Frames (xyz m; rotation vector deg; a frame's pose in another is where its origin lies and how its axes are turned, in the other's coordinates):
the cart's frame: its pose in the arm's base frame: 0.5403 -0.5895 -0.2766 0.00 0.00 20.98
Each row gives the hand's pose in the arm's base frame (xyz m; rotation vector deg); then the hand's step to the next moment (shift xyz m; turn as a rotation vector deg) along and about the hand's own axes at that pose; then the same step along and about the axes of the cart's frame.
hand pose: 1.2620 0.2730 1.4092 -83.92 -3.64 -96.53
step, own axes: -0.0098 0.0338 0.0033 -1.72 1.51 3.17
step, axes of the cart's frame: 0.0166 -0.0207 -0.0234 3.69 0.50 -1.18
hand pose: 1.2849 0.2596 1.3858 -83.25 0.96 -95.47
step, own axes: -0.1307 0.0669 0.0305 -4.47 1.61 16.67
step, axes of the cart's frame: 0.0687 0.0335 -0.1290 16.65 4.77 0.80
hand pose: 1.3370 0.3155 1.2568 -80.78 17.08 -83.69
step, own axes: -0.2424 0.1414 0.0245 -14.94 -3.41 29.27
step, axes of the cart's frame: 0.0814 0.1172 -0.2429 27.83 17.69 1.98
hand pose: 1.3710 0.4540 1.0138 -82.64 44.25 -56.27
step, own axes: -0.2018 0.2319 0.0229 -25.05 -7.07 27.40
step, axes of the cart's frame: 0.0140 0.1702 -0.2566 25.03 28.01 4.19
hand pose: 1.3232 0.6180 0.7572 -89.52 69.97 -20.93
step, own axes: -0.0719 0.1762 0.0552 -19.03 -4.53 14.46
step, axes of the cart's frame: -0.0357 0.1277 -0.1472 12.98 19.98 4.90
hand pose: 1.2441 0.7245 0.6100 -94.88 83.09 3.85
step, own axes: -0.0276 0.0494 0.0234 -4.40 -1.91 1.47
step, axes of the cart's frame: -0.0200 0.0515 -0.0265 2.33 3.50 2.73
